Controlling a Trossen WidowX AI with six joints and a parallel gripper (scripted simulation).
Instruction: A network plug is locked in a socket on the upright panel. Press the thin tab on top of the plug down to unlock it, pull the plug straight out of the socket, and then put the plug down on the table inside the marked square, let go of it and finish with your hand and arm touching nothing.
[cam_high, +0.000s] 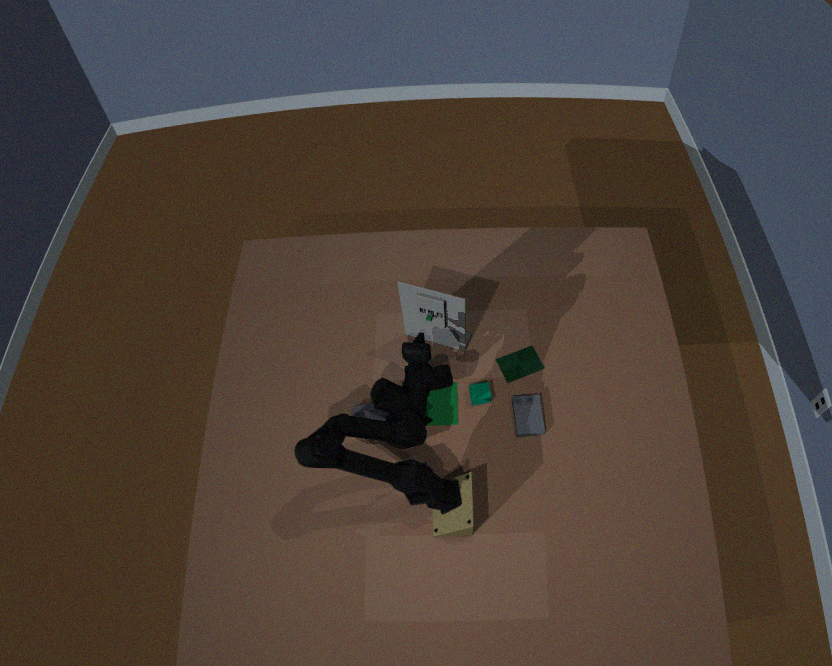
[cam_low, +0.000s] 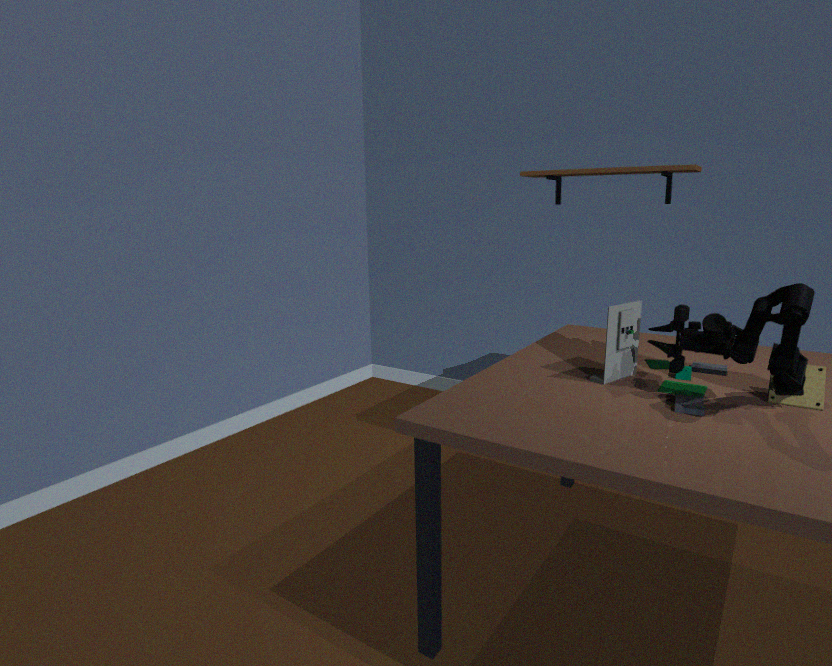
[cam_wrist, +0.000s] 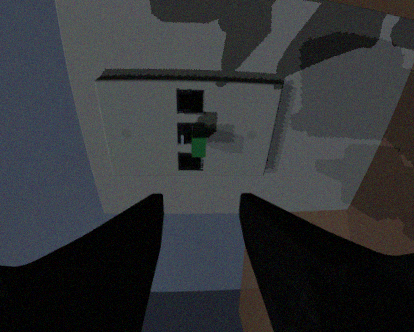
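Right now my gripper tip is 6 cm short of the network plug and 3 cm to the left of it. From my gripper tip the other things lie so: green square 15 cm below, 11 cm behind, 1 cm to the right; then teal cube 14 cm below, 13 cm to the right, 11 cm behind; then upright panel 8 cm ahead, 5 cm below, 4 cm to the right.
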